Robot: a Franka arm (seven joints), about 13 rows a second.
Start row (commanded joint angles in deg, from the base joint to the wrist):
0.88, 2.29, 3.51, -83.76, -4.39, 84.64, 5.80
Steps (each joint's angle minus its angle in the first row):
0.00, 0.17, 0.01, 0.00, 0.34, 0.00, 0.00
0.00, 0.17, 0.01, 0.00, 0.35, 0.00, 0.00
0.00, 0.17, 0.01, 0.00, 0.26, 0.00, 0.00
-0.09, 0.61, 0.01, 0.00, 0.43, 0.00, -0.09
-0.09, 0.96, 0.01, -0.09, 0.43, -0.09, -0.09
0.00, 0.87, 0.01, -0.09, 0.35, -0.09, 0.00
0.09, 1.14, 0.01, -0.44, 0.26, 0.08, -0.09
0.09, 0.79, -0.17, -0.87, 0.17, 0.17, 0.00
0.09, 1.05, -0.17, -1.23, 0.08, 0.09, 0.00
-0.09, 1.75, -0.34, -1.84, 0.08, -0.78, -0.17
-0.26, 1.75, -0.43, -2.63, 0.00, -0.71, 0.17
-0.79, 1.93, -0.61, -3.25, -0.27, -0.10, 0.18
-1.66, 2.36, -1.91, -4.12, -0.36, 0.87, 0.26
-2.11, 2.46, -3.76, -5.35, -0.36, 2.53, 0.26
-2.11, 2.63, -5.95, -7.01, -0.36, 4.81, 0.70
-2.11, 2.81, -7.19, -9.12, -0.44, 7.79, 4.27
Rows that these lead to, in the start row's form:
0.88, 2.46, 3.52, -83.76, -4.05, 84.64, 5.80
0.88, 2.46, 3.52, -83.76, -4.04, 84.64, 5.80
0.88, 2.46, 3.52, -83.76, -4.13, 84.64, 5.80
0.79, 2.90, 3.52, -83.76, -3.96, 84.64, 5.71
0.79, 3.25, 3.52, -83.85, -3.96, 84.55, 5.71
0.88, 3.16, 3.52, -83.85, -4.04, 84.55, 5.80
0.97, 3.43, 3.52, -84.20, -4.13, 84.72, 5.71
0.97, 3.08, 3.34, -84.63, -4.22, 84.81, 5.80
0.97, 3.34, 3.34, -84.99, -4.31, 84.73, 5.80
0.79, 4.04, 3.17, -85.60, -4.31, 83.86, 5.63
0.62, 4.04, 3.08, -86.39, -4.39, 83.93, 5.97
0.09, 4.22, 2.90, -87.01, -4.66, 84.54, 5.98
-0.78, 4.65, 1.60, -87.88, -4.75, 85.51, 6.06
-1.23, 4.75, -0.25, -89.11, -4.75, 87.17, 6.06
-1.23, 4.92, -2.44, -90.77, -4.75, 89.45, 6.50
-1.23, 5.10, -3.68, -92.88, -4.83, 92.43, 10.07

